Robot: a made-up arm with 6 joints. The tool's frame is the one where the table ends. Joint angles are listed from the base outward.
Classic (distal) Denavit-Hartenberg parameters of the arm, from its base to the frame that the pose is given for. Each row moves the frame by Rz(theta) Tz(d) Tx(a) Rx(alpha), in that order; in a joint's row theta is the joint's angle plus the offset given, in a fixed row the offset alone. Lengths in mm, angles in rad.
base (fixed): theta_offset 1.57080, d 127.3, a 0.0, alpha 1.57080
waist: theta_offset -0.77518, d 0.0, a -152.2, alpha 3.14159
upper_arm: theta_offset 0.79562, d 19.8, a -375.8, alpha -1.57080
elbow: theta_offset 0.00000, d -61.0, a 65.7, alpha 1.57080
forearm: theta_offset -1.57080, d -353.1, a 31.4, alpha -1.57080
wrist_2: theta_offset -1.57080, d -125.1, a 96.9, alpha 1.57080
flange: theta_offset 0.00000, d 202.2, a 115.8, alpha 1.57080
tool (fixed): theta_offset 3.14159, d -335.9, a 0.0, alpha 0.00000
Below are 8 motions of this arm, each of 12 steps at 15 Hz.
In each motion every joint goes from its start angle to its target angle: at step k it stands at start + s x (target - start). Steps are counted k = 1, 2, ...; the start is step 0. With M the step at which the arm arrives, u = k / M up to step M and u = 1 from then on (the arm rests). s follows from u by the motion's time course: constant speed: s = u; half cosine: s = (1 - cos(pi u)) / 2; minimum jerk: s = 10 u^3 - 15 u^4 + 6 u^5.
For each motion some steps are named. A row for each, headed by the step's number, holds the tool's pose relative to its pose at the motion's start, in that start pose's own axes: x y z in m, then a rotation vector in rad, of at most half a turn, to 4 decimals.
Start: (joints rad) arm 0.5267 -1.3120 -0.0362 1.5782 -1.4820 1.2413
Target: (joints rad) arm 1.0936 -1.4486 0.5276 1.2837 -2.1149 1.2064
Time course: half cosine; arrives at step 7
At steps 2, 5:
2: -0.0307 -0.0094 0.0252 0.0138 -0.1811 -0.0011
5: -0.1789 -0.0163 0.0860 -0.0009 -0.7631 0.0775

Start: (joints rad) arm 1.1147 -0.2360 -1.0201 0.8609 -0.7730 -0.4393
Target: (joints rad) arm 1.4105 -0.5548 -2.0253 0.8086 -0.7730 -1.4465
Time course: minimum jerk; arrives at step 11
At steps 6, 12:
6: 0.1113 -0.0750 0.0343 -0.3247 0.5670 0.6211
12: 0.2527 -0.0469 0.1493 -0.8632 0.9601 0.8591

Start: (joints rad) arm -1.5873 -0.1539 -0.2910 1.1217 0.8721 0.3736
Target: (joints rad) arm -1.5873 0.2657 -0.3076 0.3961 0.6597 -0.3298
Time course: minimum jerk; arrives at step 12
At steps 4, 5, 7, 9, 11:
4: -0.0577 0.0119 0.0451 0.0362 0.2143 0.0253
5: -0.0920 0.0186 0.0805 0.0594 0.3528 0.0423
7: -0.1552 0.0303 0.1724 0.1122 0.6589 0.0822
9: -0.1893 0.0359 0.2524 0.1561 0.8959 0.1172
11: -0.1987 0.0371 0.2853 0.1748 0.9901 0.1325

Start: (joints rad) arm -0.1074 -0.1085 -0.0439 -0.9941 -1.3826 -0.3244
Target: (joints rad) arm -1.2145 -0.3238 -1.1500 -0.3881 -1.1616 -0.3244
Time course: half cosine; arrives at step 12
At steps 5, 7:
5: -0.1582 0.2051 -0.0224 0.2074 0.5759 -0.4031
7: -0.1964 0.3782 0.0325 0.3277 0.9540 -0.7155

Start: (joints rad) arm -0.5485 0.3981 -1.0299 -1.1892 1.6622 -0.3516
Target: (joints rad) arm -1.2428 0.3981 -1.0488 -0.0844 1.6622 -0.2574
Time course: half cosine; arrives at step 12
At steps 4, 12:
4: 0.1141 0.0496 -0.1280 0.1775 -0.3750 -0.0206
12: 0.5217 0.2203 -0.1490 0.6442 -1.4705 -0.3649

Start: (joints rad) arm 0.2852 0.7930 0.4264 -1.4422 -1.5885 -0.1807
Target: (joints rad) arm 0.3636 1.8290 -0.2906 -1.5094 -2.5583 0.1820
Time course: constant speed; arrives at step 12
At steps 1, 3, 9, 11, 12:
1: -0.0136 0.0073 -0.0396 0.0372 0.0355 0.0320
3: -0.0497 0.0311 -0.1118 0.1167 0.1029 0.0903
9: -0.2061 0.1595 -0.2448 0.3861 0.2860 0.2161
11: -0.2632 0.2148 -0.2564 0.4833 0.3436 0.2410
12: -0.2907 0.2437 -0.2561 0.5329 0.3722 0.2502

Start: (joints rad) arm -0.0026 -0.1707 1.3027 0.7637 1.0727 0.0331
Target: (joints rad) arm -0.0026 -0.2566 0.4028 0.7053 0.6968 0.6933
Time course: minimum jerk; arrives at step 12
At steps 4, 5, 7, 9, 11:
4: 0.0312 -0.0537 -0.0263 -0.0977 -0.0457 0.2073
5: 0.0533 -0.0796 -0.0416 -0.1416 -0.0669 0.3475
7: 0.0968 -0.1120 -0.0784 -0.1823 -0.0854 0.6668
9: 0.1146 -0.1179 -0.1141 -0.1581 -0.0672 0.9130
11: 0.1155 -0.1174 -0.1303 -0.1346 -0.0507 1.0081

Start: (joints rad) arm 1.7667 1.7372 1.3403 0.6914 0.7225 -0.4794
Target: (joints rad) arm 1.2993 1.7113 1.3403 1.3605 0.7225 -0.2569
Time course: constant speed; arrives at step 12
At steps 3, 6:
3: 0.0308 -0.0044 -0.0035 -0.1187 -0.2392 0.0280
6: 0.0632 -0.0067 0.0086 -0.2227 -0.4873 0.0552

